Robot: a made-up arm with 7 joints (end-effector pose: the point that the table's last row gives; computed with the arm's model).
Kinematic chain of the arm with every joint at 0, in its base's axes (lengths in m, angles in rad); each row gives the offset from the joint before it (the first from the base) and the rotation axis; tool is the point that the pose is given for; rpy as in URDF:
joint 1: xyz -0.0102 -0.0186 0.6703 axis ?
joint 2: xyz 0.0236 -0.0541 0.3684 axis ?
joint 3: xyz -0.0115 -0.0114 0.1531 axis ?
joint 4: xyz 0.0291 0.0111 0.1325 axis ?
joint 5: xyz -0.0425 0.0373 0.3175 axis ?
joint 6: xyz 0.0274 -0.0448 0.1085 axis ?
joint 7: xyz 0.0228 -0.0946 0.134 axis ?
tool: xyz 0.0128 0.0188 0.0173 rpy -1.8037 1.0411 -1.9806
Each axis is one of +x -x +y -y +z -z.
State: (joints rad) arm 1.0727 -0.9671 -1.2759 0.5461 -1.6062 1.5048 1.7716
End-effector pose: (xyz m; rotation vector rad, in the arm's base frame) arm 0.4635 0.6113 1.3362 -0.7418 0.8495 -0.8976
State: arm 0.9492 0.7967 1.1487 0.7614 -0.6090 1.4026 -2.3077
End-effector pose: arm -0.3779 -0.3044 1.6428 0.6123 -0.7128 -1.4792
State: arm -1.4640 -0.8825 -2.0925 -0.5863 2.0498 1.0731 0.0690
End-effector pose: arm 0.1371 -0.6996 1.4630 0.5472 1.9813 -1.4273
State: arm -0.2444 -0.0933 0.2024 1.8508 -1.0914 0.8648 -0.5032
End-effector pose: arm 0.6106 -0.0711 1.2834 1.8357 -1.7196 1.7254
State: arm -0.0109 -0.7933 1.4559 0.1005 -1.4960 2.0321 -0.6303
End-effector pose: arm 0.3880 -0.1653 1.6502 -0.0620 0.3551 -1.1478
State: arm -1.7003 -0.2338 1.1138 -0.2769 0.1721 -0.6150 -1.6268
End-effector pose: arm -0.1390 -0.2402 1.8027 -1.4688 1.5952 -1.6594
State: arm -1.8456 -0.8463 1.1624 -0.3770 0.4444 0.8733 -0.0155
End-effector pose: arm -0.4627 -0.5093 1.5681 0.8289 0.5771 -0.5943
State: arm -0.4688 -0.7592 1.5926 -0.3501 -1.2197 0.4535 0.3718
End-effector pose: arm 0.2987 -0.6150 1.6136 0.7063 1.8820 0.0127
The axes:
joint 1: +z
joint 2: -y
joint 3: +z
joint 4: +y
joint 5: +z
joint 6: -y
joint 7: +x

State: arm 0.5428 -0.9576 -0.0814 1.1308 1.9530 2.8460 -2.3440
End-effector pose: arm 0.4410 0.2175 0.9323 -0.7130 2.2843 -1.8592
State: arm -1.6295 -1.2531 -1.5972 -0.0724 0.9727 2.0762 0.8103
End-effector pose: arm -0.1088 -0.6223 1.3871 0.5607 0.9975 -1.6305
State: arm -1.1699 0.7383 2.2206 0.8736 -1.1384 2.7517 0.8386
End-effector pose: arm -0.1973 0.4353 1.4144 -1.5143 -0.4317 0.6345
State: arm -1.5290 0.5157 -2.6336 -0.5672 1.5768 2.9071 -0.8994
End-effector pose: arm -0.0579 0.1915 1.5763 1.1137 1.7217 1.8252
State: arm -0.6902 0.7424 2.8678 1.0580 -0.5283 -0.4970 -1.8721
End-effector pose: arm -0.4069 0.5354 1.1504 1.8444 1.6183 0.9598
